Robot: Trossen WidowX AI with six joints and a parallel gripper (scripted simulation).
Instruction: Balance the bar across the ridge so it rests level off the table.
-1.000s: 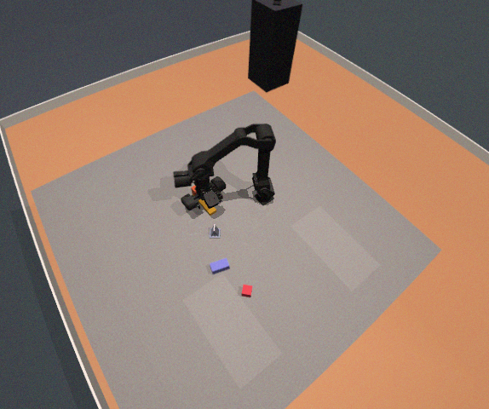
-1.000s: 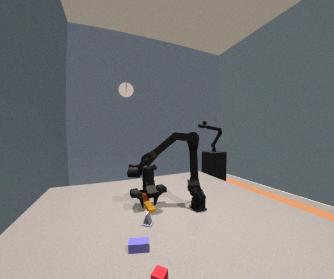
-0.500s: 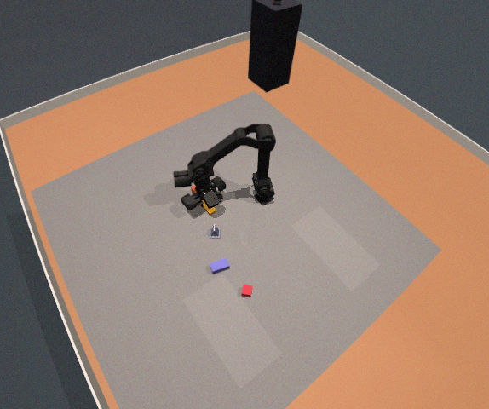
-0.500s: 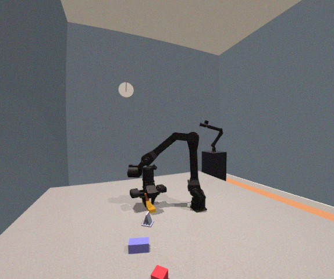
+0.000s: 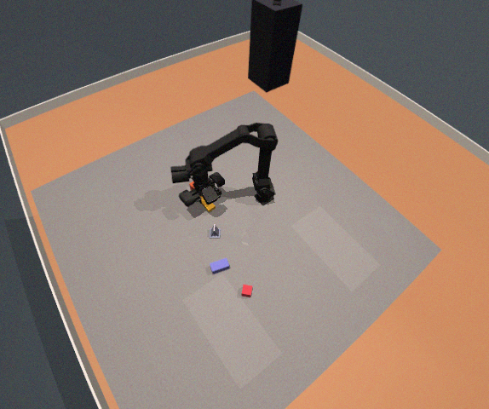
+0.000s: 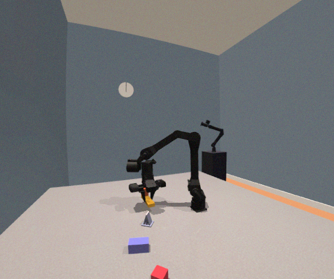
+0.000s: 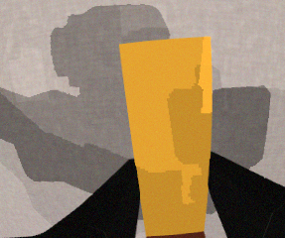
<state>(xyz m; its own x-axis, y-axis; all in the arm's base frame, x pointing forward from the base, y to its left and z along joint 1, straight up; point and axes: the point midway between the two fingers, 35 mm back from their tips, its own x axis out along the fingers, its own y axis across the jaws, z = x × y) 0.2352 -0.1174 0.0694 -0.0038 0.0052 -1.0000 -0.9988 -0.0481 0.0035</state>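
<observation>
Right now my gripper tip is 14 cm to the right of the ridge, 4 cm short of it and 1 cm below it. From my gripper tip the other things lie so: red cube: 41 cm to the left, 8 cm ahead, 2 cm below; bar: 3 cm to the right, 2 cm above; purple block: 27 cm to the left, 11 cm ahead, 2 cm below.
</observation>
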